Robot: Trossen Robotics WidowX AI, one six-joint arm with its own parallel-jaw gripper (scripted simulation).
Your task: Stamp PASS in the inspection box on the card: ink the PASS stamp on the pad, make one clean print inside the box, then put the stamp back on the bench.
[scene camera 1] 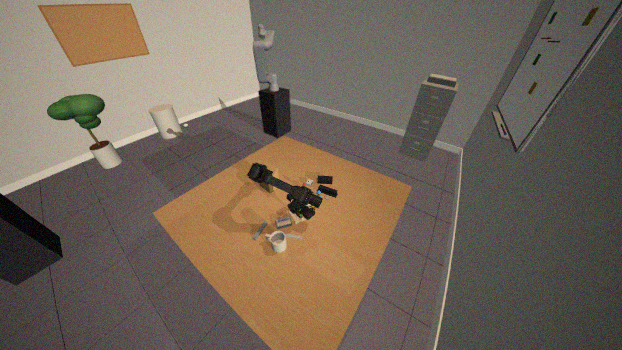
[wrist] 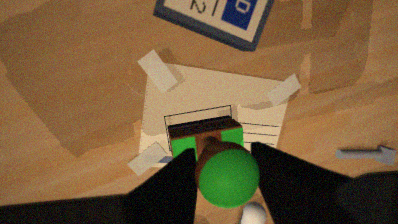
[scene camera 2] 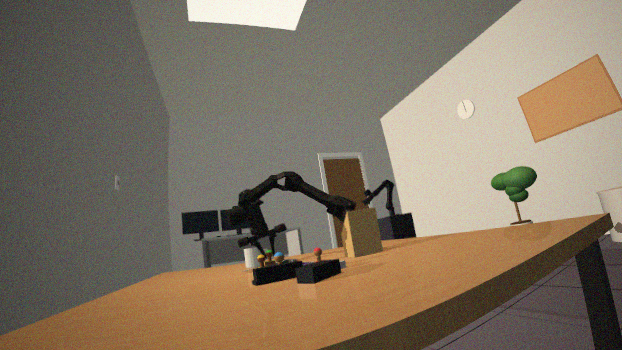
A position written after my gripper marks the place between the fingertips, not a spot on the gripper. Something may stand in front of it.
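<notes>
My gripper [scene camera 2: 270, 257], also [wrist: 223, 153]. Green-knobbed stamp [wrist: 227, 175]. Cream card [wrist: 175, 94].
</notes>
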